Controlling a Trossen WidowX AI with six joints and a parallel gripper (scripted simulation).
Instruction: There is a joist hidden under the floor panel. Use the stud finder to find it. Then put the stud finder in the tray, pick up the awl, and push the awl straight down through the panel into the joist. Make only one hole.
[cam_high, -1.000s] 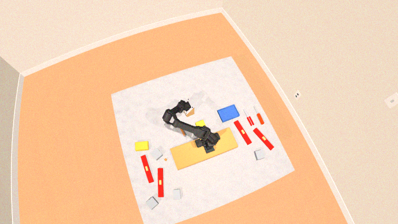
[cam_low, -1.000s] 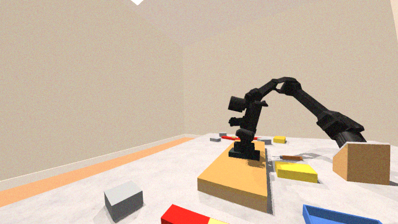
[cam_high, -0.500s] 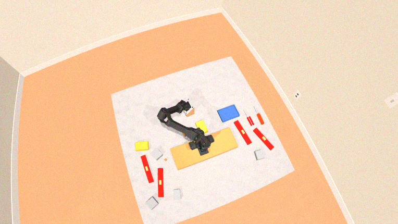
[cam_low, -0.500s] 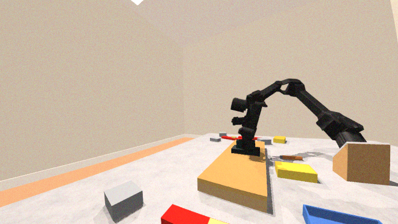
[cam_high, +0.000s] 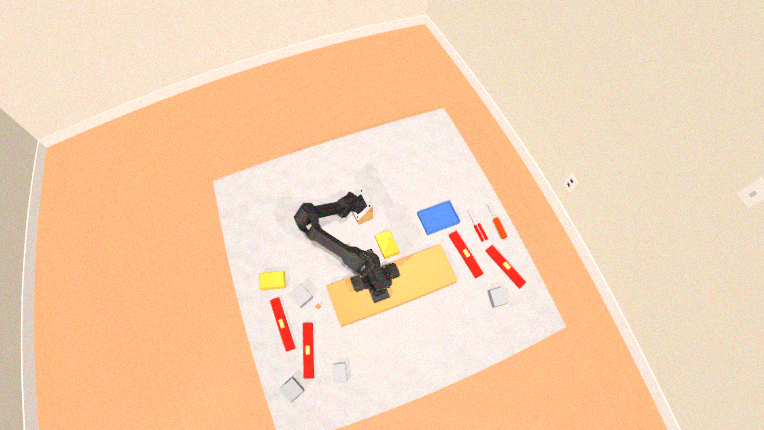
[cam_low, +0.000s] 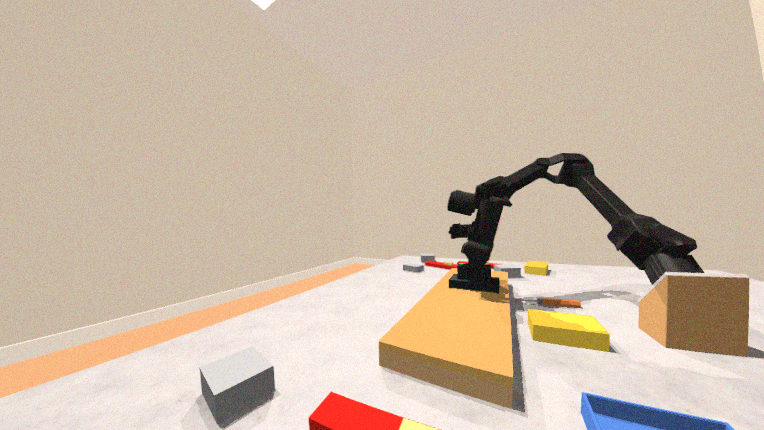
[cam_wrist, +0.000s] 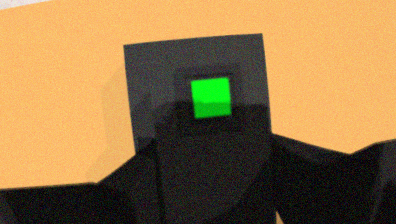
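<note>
The blue tray is 19 cm behind my gripper tip, 40 cm to the left of it and 5 cm below it. Also, from my gripper tip: stud finder: 1 cm ahead, 2 cm above; then indicator square: 2 cm ahead, 3 cm above; then awl: 18 cm behind, 3 cm to the right, 6 cm below.
</note>
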